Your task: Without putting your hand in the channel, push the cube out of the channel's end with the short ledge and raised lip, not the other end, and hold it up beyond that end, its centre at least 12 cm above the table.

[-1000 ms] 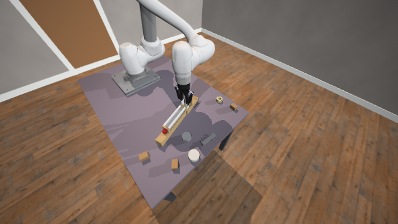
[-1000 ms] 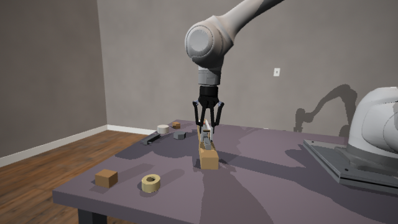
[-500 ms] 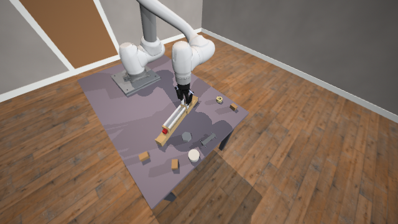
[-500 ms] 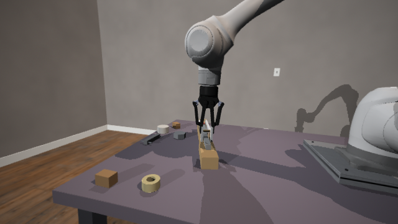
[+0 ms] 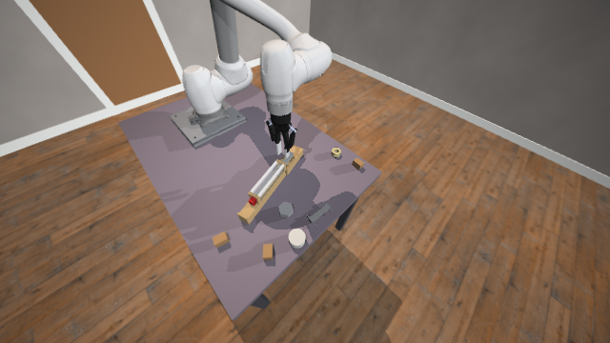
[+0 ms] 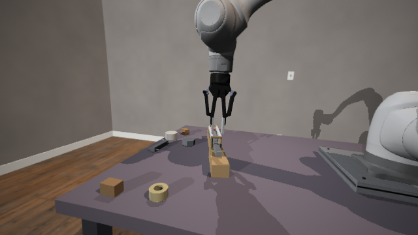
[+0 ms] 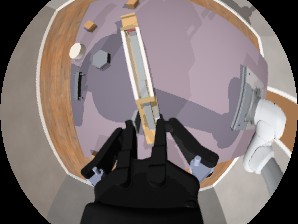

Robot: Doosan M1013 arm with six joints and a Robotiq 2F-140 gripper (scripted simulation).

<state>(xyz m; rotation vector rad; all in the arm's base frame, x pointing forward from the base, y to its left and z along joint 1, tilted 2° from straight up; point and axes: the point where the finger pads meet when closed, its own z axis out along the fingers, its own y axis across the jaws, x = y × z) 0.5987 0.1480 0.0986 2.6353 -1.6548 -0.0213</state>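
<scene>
My gripper is now 110 mm to the left of the channel, 90 mm above it and 50 mm short of it. The rest, counted from my hand: grey hexagonal piece: 190 mm ahead, 130 mm below, 110 mm to the right; grey handle piece: 290 mm ahead, 140 mm below; yellow ring: 290 mm to the left, 130 mm below, 60 mm ahead.
</scene>
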